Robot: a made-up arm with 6 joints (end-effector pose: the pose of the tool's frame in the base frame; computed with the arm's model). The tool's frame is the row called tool. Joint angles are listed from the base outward.
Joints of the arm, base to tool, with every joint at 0 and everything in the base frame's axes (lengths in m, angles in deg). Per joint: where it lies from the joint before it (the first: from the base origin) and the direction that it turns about. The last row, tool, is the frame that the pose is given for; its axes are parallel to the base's.
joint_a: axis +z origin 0 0 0.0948
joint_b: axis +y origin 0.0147 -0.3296 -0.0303
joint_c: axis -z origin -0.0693 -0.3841 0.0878
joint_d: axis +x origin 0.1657 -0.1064 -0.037
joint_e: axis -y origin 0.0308 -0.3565 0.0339
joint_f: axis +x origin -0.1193 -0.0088 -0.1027
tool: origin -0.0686 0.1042 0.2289
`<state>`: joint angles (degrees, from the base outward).
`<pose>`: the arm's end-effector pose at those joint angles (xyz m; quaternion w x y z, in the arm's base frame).
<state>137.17 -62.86 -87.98 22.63 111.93 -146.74</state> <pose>-0.0920 0.2705 0.3431 0.6351 0.6706 -0.3097 0.2258</pose>
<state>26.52 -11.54 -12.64 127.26 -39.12 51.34</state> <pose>0.4617 -0.5501 -0.3941 0.0430 -0.7748 -0.5580 -0.2941</pose>
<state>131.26 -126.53 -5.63 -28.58 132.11 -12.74</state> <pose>0.8756 0.6134 0.2368 0.2455 -0.6054 0.4645 0.5979</pose>
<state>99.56 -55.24 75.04 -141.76 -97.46 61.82</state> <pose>0.8825 0.2368 0.5340 0.7690 -0.0878 0.1170 -0.6223</pose>
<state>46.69 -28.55 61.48 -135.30 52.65 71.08</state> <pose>0.3946 -0.4948 0.5636 0.8933 -0.3561 -0.0394 0.2716</pose>
